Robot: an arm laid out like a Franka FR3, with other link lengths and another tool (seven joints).
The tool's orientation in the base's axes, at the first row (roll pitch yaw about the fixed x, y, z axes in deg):
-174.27, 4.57, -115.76
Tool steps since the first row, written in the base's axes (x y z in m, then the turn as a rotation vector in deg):
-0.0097, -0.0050, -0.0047, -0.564, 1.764, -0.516
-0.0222, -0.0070, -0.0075, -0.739, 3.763, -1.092
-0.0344, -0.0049, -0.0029, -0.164, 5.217, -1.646
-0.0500, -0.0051, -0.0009, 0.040, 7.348, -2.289
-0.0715, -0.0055, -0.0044, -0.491, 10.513, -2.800
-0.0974, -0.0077, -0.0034, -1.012, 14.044, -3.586
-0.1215, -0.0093, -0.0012, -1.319, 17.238, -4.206
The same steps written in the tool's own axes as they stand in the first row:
0.0091, 0.0069, 0.0033, -1.298, 1.330, 0.491
0.0165, 0.0175, 0.0045, -2.971, 2.423, 1.097
0.0195, 0.0288, -0.0015, -4.481, 2.604, 1.758
0.0263, 0.0425, -0.0055, -6.432, 3.422, 2.481
0.0363, 0.0618, -0.0047, -9.002, 5.338, 3.011
0.0494, 0.0839, -0.0090, -11.884, 7.434, 3.824
0.0611, 0.1045, -0.0142, -14.569, 9.174, 4.490

